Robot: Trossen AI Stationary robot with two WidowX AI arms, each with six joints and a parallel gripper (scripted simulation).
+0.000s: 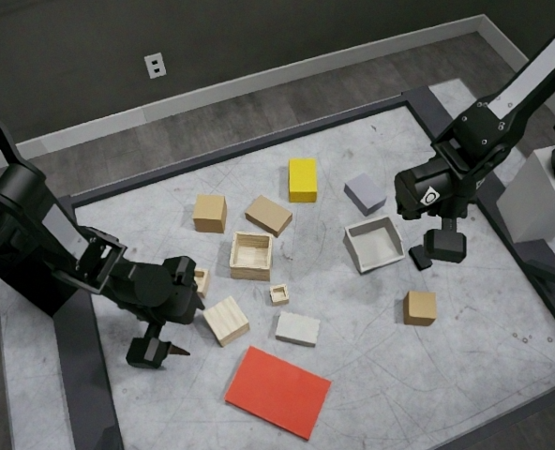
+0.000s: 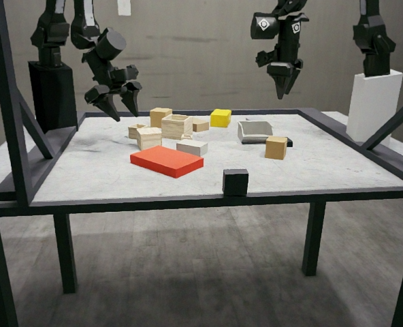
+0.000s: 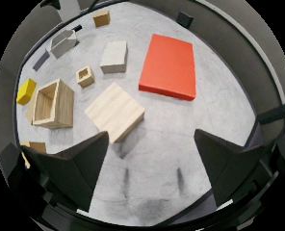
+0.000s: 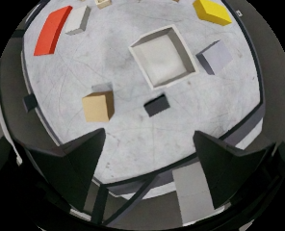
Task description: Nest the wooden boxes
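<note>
Now: the white block 1 cm behind my left hand, 20 cm to the right of it and 10 cm below it. Also, from my left hand: red slab (11 cm behind, 14 cm to the right, 11 cm below); tan block (25 cm ahead, 18 cm to the right, 10 cm below); white tray (14 cm ahead, 38 cm to the right, 9 cm below).
</note>
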